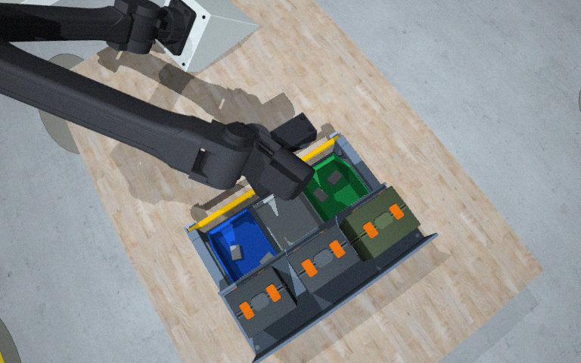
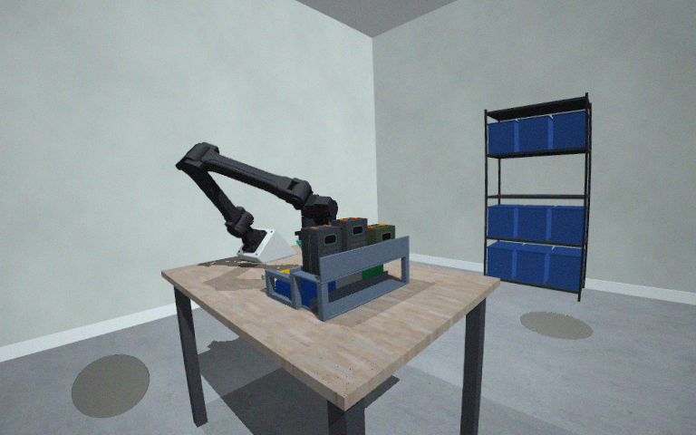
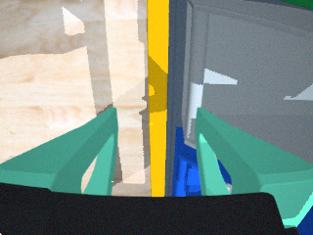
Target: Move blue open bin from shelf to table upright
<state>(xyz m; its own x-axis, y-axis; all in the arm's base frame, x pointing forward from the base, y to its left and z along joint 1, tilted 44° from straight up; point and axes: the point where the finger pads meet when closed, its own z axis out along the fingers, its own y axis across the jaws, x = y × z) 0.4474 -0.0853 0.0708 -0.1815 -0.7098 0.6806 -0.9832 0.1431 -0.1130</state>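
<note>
The yellow rod lies 30 mm below my hand. Round my hand: grey bin: 100 mm ahead, 20 mm to the right, 40 mm below; then blue open bin: 80 mm ahead, 130 mm to the right, 40 mm below; then green bin: 120 mm ahead, 90 mm to the left, 40 mm below.
</note>
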